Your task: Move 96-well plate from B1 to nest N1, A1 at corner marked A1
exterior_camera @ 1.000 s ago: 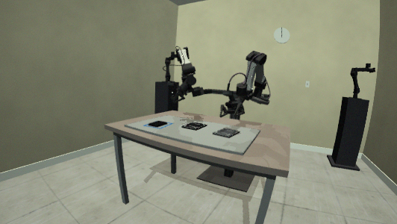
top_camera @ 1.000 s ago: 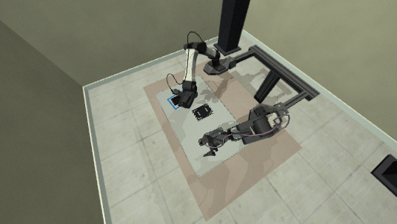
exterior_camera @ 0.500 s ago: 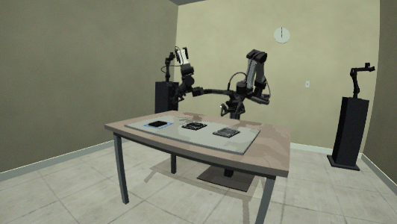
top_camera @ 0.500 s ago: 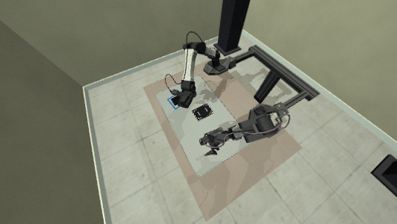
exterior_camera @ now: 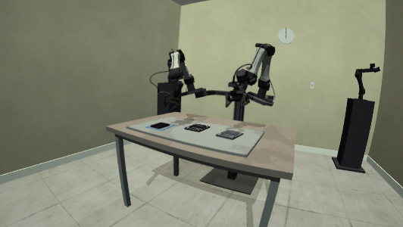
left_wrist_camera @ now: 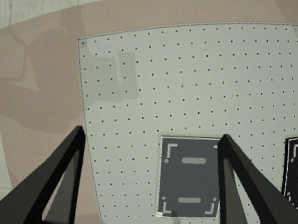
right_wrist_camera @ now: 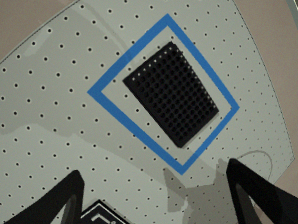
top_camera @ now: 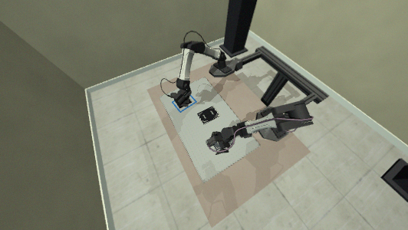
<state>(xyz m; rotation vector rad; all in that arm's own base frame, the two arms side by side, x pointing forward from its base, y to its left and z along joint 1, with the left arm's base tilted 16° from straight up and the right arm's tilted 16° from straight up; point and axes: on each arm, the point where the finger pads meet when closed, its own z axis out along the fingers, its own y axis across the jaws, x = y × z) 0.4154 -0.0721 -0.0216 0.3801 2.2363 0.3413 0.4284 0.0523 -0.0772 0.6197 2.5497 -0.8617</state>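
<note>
Right now my right hand is 14 cm above the black 96-well plate, 8 cm to the left of it and 2 cm past it. Round my right hand: grey nest 41 cm to the left, 14 cm below, 13 cm behind; then A1 label 48 cm to the left, 20 cm behind, 14 cm below.
</note>
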